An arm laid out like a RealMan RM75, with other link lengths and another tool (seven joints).
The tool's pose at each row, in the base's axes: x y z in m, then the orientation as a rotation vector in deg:
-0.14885, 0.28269, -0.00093, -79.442, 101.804, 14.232
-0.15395, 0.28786, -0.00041, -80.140, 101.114, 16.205
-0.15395, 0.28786, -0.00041, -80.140, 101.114, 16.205
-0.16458, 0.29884, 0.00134, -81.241, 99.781, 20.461
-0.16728, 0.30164, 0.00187, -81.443, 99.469, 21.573
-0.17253, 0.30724, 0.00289, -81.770, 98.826, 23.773
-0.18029, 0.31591, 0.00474, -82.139, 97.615, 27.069
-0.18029, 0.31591, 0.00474, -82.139, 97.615, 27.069
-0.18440, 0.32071, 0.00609, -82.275, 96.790, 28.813
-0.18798, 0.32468, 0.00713, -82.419, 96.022, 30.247
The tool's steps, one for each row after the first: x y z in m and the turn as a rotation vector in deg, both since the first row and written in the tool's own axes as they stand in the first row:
-0.00386, 0.00616, 0.00033, -1.459, -0.988, -0.025
-0.00386, 0.00616, 0.00033, -1.459, -0.988, -0.025
-0.01252, 0.01887, 0.00071, -4.450, -3.102, 0.218
-0.01479, 0.02207, 0.00077, -5.200, -3.648, 0.346
-0.01931, 0.02836, 0.00097, -6.648, -4.761, 0.627
-0.02650, 0.03769, 0.00130, -8.729, -6.624, 0.994
-0.02650, 0.03769, 0.00130, -8.729, -6.624, 0.994
-0.03072, 0.04258, 0.00137, -9.776, -7.753, 1.131
-0.03415, 0.04681, 0.00138, -10.649, -8.725, 1.185

